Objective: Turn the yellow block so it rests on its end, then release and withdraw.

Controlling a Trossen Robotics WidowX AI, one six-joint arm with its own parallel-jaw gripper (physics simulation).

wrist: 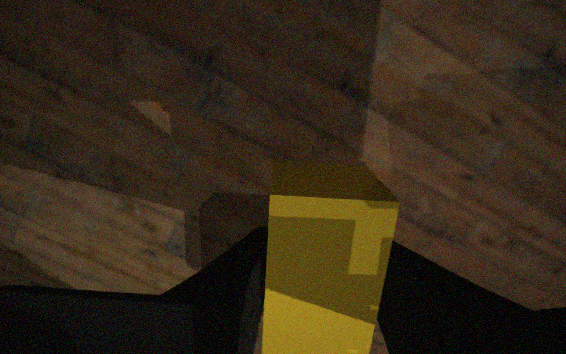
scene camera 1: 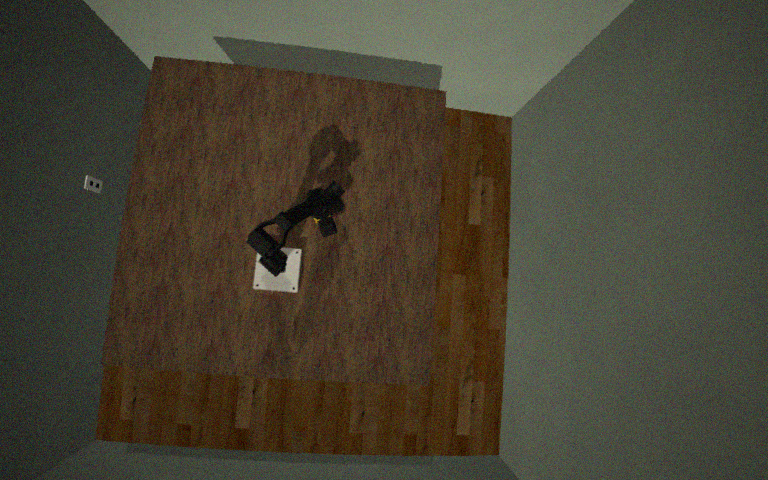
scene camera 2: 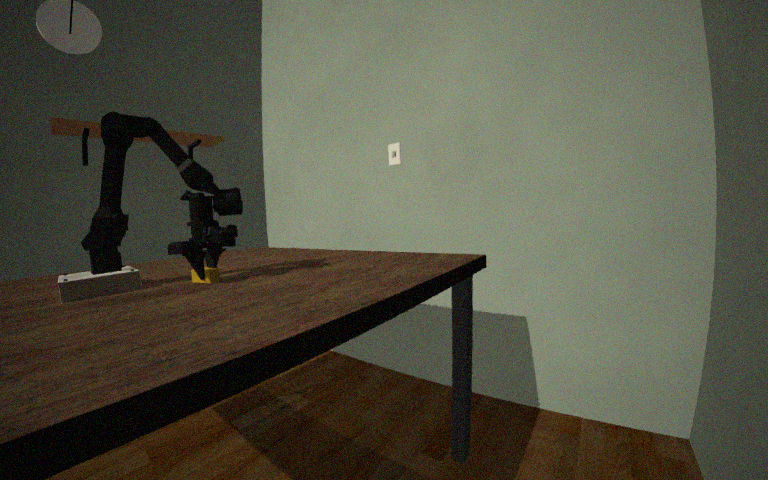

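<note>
The yellow block (scene camera 2: 211, 276) (wrist: 312, 255) lies on its long side on the brown wooden table (scene camera 1: 198, 311) (scene camera 2: 339, 283). In the wrist view its long top face runs down out of the frame, with shadows across it. A small bit of yellow (scene camera 1: 316, 220) shows beside the arm in scene camera 1. My gripper (scene camera 2: 207, 272) (wrist: 315, 241) points down and is shut on the block, with one dark finger against each long side. The fingertips are low, close to the table top. The block's near end is cut off in the wrist view.
The arm's pale square base plate (scene camera 1: 289, 280) (scene camera 2: 99, 286) stands on the table, a short way from the block. The black arm (scene camera 1: 300, 210) (scene camera 2: 114, 175) arches from it above the table. The table's edge (scene camera 2: 283, 356) shows in scene camera 2.
</note>
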